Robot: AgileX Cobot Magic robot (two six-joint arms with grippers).
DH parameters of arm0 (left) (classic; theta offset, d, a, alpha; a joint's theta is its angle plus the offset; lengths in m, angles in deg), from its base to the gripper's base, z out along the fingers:
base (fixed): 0 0 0 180
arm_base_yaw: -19.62 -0.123 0 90
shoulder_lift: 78.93 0 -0.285 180
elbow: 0.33 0 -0.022 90
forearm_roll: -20.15 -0.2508 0 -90
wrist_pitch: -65.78 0 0.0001 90
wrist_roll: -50.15 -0.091 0 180
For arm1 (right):
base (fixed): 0 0 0 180
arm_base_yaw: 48.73 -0.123 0 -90
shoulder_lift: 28.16 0 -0.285 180
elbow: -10.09 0 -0.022 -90
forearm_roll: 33.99 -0.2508 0 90
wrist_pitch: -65.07 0 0.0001 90
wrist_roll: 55.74 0.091 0 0
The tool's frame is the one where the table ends.
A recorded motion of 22 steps. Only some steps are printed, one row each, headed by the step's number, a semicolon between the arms.
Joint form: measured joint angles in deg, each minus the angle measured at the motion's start. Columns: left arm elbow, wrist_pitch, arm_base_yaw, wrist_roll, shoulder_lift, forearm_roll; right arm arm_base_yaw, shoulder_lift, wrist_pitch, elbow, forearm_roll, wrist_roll.
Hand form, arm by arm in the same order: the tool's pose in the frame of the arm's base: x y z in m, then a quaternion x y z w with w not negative. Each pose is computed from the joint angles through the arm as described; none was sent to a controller.
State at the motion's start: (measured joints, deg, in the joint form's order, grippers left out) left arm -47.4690 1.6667 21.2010 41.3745 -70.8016 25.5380; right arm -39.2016 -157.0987 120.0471 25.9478 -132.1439 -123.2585
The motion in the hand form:
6: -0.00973 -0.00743 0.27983 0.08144 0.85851 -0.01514 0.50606; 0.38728 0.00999 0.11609 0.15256 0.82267 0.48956 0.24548
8: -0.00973 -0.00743 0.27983 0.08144 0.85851 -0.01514 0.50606; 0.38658 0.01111 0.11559 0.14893 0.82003 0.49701 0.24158
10: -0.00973 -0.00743 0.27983 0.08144 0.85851 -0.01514 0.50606; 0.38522 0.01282 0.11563 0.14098 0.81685 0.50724 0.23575
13: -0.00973 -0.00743 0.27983 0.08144 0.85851 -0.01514 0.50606; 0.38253 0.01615 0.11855 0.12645 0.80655 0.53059 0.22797
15: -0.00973 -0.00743 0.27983 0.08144 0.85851 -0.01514 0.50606; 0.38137 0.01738 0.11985 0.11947 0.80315 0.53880 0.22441
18: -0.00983 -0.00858 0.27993 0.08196 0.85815 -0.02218 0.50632; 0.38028 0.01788 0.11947 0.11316 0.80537 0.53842 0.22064
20: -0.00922 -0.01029 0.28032 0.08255 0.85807 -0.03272 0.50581; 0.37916 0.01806 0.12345 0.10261 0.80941 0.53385 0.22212
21: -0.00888 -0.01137 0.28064 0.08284 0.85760 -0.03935 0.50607; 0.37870 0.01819 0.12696 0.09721 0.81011 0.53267 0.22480
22: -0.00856 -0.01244 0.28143 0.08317 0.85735 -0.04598 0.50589; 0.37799 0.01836 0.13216 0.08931 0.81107 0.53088 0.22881
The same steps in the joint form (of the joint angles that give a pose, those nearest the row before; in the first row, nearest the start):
6: 0.00 0.00 0.00 0.00 0.00 0.00; 0.00 0.00 0.15 0.00 0.00 -0.09
8: 0.00 0.00 0.00 0.00 0.00 0.00; 0.00 -0.25 1.24 0.00 0.13 -0.10
10: 0.00 0.00 0.00 0.00 0.00 0.00; 0.00 -0.47 2.85 0.00 0.61 -0.10
13: 0.00 0.00 0.00 0.00 0.00 0.00; 0.00 -0.56 6.33 0.10 0.94 -0.20
15: 0.00 0.00 0.00 0.00 0.00 0.00; 0.00 -0.56 7.65 0.10 1.29 -0.20
18: 0.00 0.00 0.00 0.00 0.00 0.81; 0.00 -0.56 7.89 0.10 2.14 -0.20
20: 0.00 0.13 0.00 0.00 0.24 2.01; 0.00 0.23 7.67 0.10 3.29 -0.20
21: 0.00 0.26 0.00 0.00 0.37 2.78; 0.00 0.83 7.67 0.10 3.68 -0.20
22: 0.11 0.33 0.00 0.00 0.59 3.54; 0.00 1.70 7.67 0.10 4.24 -0.20

